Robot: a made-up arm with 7 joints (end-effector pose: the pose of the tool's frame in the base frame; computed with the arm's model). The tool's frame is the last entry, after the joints.
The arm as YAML. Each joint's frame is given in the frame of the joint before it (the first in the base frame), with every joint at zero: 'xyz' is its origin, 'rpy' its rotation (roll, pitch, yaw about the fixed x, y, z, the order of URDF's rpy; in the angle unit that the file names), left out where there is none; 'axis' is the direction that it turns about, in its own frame. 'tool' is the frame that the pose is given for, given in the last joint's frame.
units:
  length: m
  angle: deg
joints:
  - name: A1
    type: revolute
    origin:
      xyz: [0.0, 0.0, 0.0]
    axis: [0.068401, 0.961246, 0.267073]
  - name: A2
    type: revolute
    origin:
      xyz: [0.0, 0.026, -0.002]
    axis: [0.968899, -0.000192, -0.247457]
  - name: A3
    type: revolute
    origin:
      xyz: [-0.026, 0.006, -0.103]
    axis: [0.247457, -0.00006, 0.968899]
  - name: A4
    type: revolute
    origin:
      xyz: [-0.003, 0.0, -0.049]
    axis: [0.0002, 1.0, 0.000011]
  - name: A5
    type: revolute
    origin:
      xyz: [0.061, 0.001, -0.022]
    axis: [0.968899, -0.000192, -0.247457]
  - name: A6
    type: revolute
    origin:
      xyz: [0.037, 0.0, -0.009]
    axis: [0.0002, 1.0, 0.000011]
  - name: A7
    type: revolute
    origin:
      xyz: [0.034, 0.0, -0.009]
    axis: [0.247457, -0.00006, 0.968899]
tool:
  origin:
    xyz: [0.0, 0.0, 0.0]
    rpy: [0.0, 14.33, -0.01]
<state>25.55 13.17 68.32 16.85 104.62 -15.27 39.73</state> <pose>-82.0 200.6 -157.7 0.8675 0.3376 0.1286 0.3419</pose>
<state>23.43 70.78 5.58 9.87 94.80 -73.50 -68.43</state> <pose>31.9 204.0 -124.9 -0.4313 -0.4112 0.7475 0.2935</pose>
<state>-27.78 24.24 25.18 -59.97 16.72 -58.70 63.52</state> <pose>61.8 52.4 -17.2 -0.1438 -0.9352 0.1414 0.2911</pose>
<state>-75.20 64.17 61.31 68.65 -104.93 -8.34 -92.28</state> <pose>167.4 268.5 14.6 -0.1499 -0.9110 -0.1321 0.3609</pose>
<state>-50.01 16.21 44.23 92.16 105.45 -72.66 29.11</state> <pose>175.5 47.1 -208.7 0.2913 -0.1531 -0.2889 0.8990</pose>
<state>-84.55 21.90 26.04 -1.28 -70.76 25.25 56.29</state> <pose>206.6 61.5 93.6 -0.5316 -0.1632 0.0432 0.8300</pose>
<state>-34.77 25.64 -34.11 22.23 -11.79 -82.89 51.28</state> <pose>162.9 24.8 -133.2 -0.2488 -0.4913 0.0270 0.8342</pose>
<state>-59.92 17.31 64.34 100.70 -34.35 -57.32 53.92</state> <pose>200.0 89.6 -190.9 -0.3780 0.1329 0.8219 0.4050</pose>
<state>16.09 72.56 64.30 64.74 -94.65 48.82 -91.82</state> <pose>3.0 300.3 -47.5 -0.3954 -0.2936 -0.2188 0.8424</pose>
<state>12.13 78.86 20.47 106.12 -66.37 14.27 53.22</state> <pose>-76.2 298.3 -42.7 0.1451 0.2905 0.9419 0.0863</pose>
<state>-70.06 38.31 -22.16 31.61 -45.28 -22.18 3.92</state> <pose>261.2 66.3 -7.5 -0.0251 -0.3212 -0.0891 0.9425</pose>
